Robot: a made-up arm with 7 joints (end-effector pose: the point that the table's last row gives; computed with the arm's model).
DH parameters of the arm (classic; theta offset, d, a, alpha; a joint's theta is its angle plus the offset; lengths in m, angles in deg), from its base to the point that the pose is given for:
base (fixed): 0 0 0 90
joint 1: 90 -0.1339 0 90
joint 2: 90 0 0 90
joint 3: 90 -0.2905 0 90
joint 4: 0 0 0 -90
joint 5: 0 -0.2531 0 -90
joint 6: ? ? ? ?
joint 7: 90 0 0 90
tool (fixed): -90 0 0 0
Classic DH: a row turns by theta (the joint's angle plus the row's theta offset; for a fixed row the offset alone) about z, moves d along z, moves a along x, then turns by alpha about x.
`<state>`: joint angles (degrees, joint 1 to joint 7).
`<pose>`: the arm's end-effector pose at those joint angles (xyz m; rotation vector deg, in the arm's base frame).
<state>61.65 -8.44 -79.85 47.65 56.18 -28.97 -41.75</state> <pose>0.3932 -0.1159 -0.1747 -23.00 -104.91 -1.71</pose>
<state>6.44 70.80 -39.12 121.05 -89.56 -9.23 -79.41</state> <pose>0.1876 0.2400 -0.1618 -37.83 122.53 59.44</pose>
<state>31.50 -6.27 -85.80 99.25 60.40 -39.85 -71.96</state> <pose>0.1311 -0.1410 -0.1790 -52.84 -59.62 31.72</pose>
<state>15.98 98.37 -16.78 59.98 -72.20 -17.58 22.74</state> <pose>0.2022 0.5558 0.0560 79.60 35.24 -103.27</pose>
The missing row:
joint 6: -90 0 0 90
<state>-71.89 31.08 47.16 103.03 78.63 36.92 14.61</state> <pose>-0.0492 0.4093 -0.1925 -16.35 -33.73 38.24</pose>
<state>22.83 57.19 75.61 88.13 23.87 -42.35 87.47</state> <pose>0.0408 0.5178 0.0650 83.32 -106.31 -80.31</pose>
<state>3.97 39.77 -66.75 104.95 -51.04 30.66 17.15</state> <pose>0.1182 0.1053 -0.3094 22.37 -49.79 -109.43</pose>
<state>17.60 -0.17 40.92 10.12 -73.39 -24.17 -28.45</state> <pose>0.1952 0.1614 -0.5043 32.78 -53.81 -21.67</pose>
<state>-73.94 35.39 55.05 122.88 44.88 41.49 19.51</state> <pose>0.0107 0.3646 -0.1236 2.52 -32.34 -1.71</pose>
